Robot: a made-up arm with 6 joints. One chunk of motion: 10 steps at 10 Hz.
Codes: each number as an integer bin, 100 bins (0 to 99) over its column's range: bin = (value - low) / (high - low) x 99, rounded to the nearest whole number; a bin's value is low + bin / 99 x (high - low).
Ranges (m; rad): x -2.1..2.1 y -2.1..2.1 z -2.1..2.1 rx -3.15..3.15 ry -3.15..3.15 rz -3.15..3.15
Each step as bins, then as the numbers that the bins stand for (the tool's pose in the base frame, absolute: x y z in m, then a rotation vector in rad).
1 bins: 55 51 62 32 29 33
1 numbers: 0.2333 0.0636 0.5303 -1.1136 -1.3045 -1.0500
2 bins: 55 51 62 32 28 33
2 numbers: 0.2333 0.0636 0.5303 -1.1136 -1.3682 -1.0500
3 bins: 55 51 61 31 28 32
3 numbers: 0.2333 0.0636 0.4879 -1.1773 -1.3682 -1.1136
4 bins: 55 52 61 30 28 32
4 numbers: 0.2333 0.1061 0.4879 -1.2409 -1.3682 -1.1136
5 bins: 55 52 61 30 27 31
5 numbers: 0.2333 0.1061 0.4879 -1.2409 -1.4318 -1.1773
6 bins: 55 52 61 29 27 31
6 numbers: 0.2333 0.1061 0.4879 -1.3045 -1.4318 -1.1773
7 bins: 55 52 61 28 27 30
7 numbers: 0.2333 0.1061 0.4879 -1.3682 -1.4318 -1.2409
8 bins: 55 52 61 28 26 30
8 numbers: 0.2333 0.1061 0.4879 -1.3682 -1.4955 -1.2409
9 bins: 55 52 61 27 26 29
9 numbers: 0.2333 0.1061 0.4879 -1.4318 -1.4955 -1.3045
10 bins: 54 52 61 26 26 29
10 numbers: 0.1909 0.1061 0.4879 -1.4955 -1.4955 -1.3045
